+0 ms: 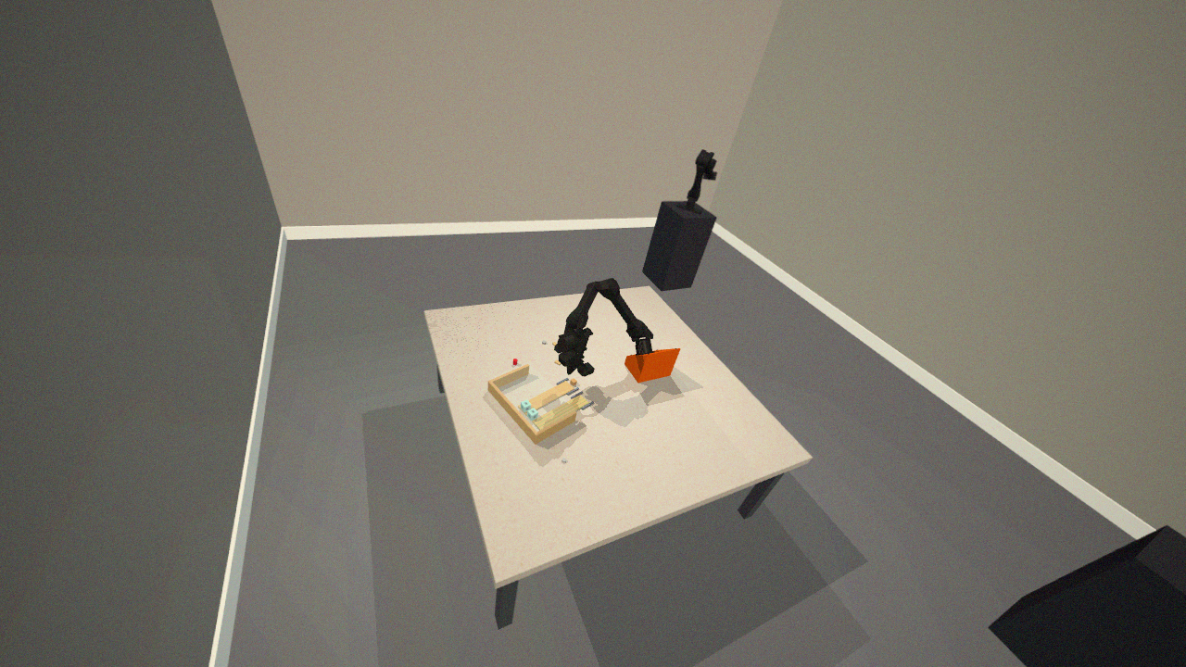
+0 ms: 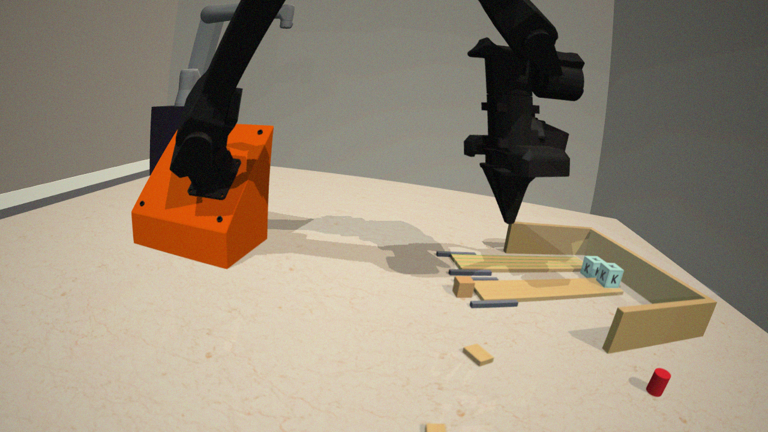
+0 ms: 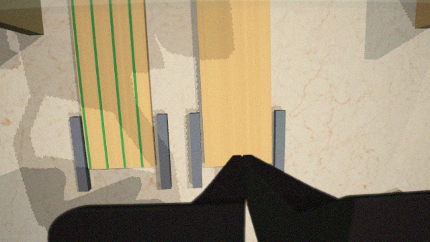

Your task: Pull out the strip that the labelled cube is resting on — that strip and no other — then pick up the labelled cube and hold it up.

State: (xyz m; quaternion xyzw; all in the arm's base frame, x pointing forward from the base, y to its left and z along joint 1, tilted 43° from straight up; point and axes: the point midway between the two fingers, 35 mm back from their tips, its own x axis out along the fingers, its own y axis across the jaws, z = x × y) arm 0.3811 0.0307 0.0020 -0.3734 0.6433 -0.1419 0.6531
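Now: the small tan block 4 cm behind my gripper tip, 2 cm to the right of it and 8 cm below it. The rest, counted from my gripper tip: grey disc 14 cm ahead, 32 cm to the left, 9 cm below; then red cylinder 16 cm ahead, 21 cm to the right, 8 cm below; then plain wooden strip 9 cm ahead, 2 cm to the left, 9 cm below.
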